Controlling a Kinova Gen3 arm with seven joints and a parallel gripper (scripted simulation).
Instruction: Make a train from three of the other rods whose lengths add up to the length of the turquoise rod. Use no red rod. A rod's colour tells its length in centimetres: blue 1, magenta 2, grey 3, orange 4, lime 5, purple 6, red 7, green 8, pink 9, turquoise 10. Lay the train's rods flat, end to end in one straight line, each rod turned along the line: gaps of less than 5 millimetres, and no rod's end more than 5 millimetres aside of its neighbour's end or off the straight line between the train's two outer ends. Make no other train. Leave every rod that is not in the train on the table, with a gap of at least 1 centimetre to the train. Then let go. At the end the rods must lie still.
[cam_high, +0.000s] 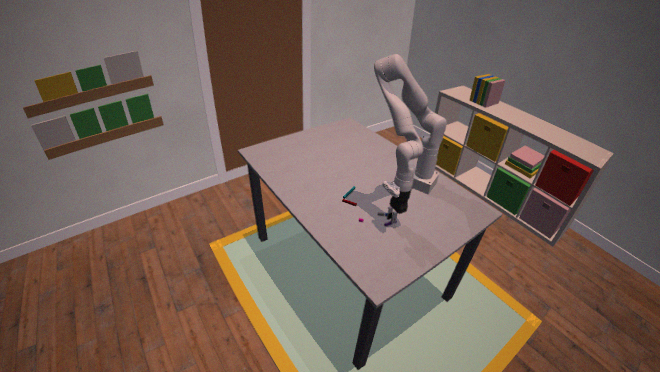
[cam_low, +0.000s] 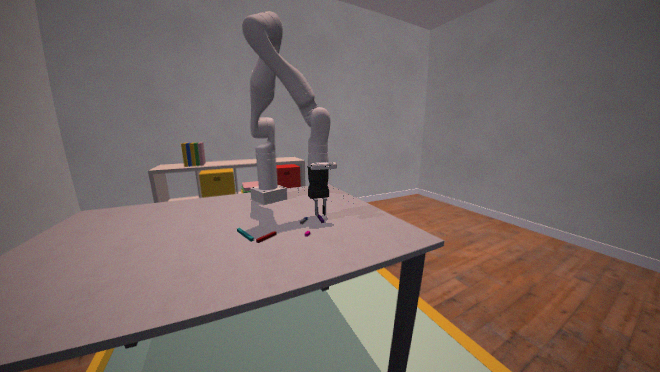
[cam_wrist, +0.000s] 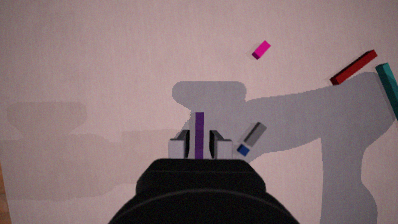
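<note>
My hand is 30 mm above the purple rod. From my hand the other things lie so: grey rod (10 mm behind, 70 mm to the right, 30 mm below); then blue rod (20 mm behind, 50 mm to the right, 30 mm below); then magenta rod (100 mm ahead, 90 mm to the right, 30 mm below).
</note>
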